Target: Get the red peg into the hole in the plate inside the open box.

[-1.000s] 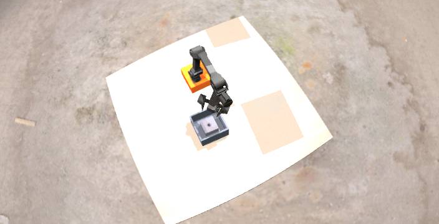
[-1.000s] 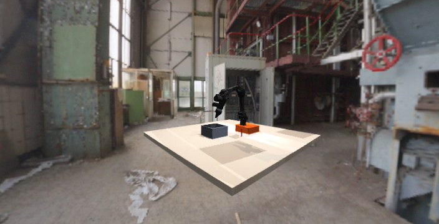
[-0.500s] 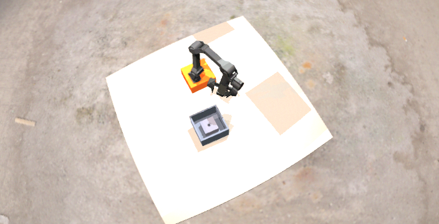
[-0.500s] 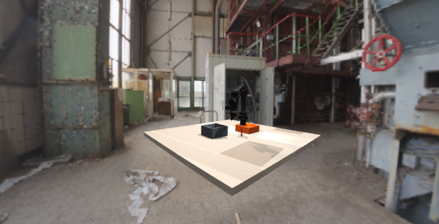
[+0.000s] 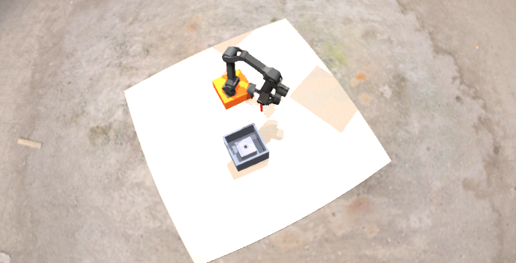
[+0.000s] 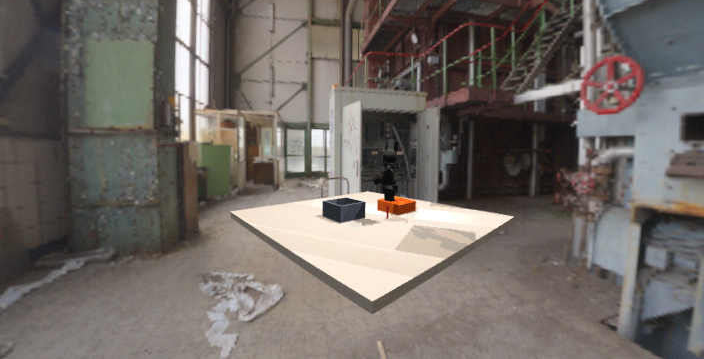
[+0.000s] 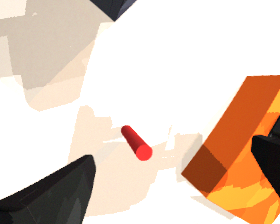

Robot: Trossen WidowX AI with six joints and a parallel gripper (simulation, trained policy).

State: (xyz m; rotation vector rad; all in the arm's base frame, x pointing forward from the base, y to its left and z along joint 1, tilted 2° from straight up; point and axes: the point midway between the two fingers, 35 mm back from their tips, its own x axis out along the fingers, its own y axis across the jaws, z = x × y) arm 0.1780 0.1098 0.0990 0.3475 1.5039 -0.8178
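The red peg lies 1 cm behind my gripper tip, 2 cm to the left of it and 9 cm below it. From my gripper tip the other things lie so: pale plate (17 cm ahead, 18 cm to the right, 9 cm below); then grey box (17 cm ahead, 18 cm to the right, 11 cm below).
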